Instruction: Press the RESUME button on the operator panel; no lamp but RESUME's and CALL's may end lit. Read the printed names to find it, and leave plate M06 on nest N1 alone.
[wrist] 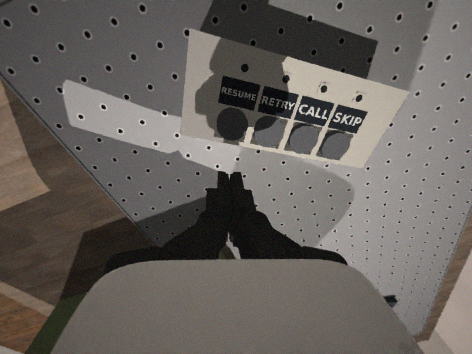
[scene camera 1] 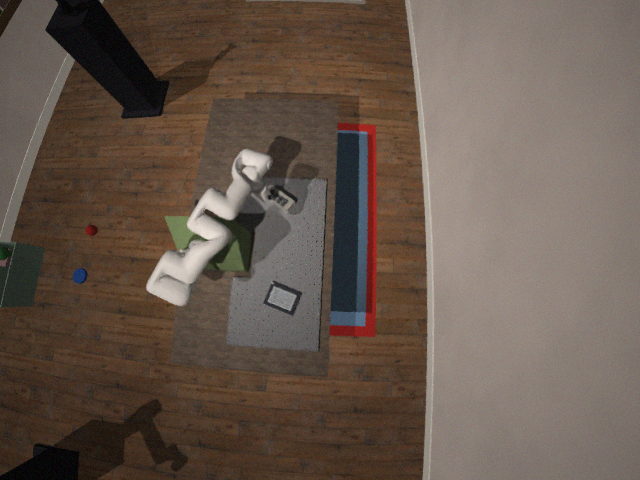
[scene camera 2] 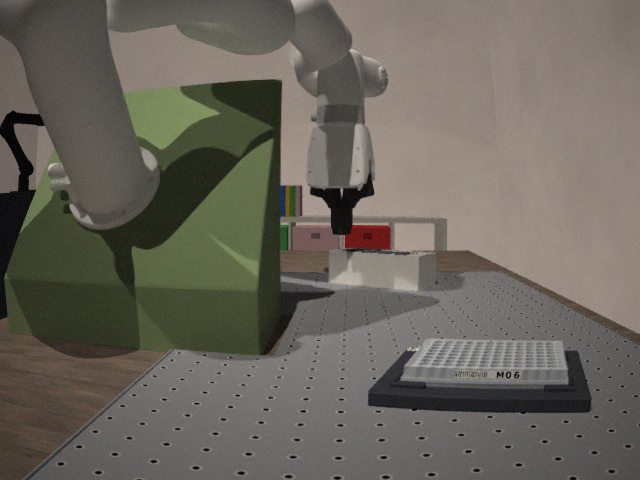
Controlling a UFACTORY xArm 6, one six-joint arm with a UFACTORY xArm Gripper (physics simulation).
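Where they show: gripper, fingertip midpoint: (wrist: 227,188) (scene camera 1: 264,199) (scene camera 2: 341,234); arm's base, origin of the base link: (scene camera 2: 113,188).
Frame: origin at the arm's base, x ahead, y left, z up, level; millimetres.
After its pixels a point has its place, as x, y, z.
Observation:
The cream operator panel (scene camera 2: 382,271) @[338, 271, -131] (wrist: 382,122) @[409, 274, -104] has labels RESUME, RETRY, CALL and SKIP from left to right in the wrist view. Below them are the round RESUME button (wrist: 232,124) @[295, 322, -101], RETRY button (wrist: 270,133) @[319, 303, -101], CALL button (wrist: 305,138) @[345, 288, -101] and SKIP button (wrist: 337,145) @[369, 270, -101]. The small round lamps above the labels look dark. Shadow covers the RESUME end. My gripper (scene camera 2: 341,230) @[274, 287, -74] (wrist: 227,188) @[274, 287, -74] is shut and empty, pointing down, above the panel's height near its left end in scene camera 2. Plate M06 (scene camera 1: 282,298) @[383, -220, -132] (scene camera 2: 485,359) @[372, -228, -133] sits on the dark nest (scene camera 2: 480,400) @[357, -277, -147].
A perforated grey board (scene camera 1: 248,325) @[209, -363, -156] (scene camera 2: 258,413) @[209, -266, -157] (wrist: 400,225) @[477, 50, -157] carries the panel and nest. A tall green block (scene camera 1: 240,250) @[189, 2, -10] (scene camera 2: 201,315) @[133, -88, -128] stands beside the board, close to the arm. A white shelf (scene camera 2: 440,235) with coloured bins is in the background.

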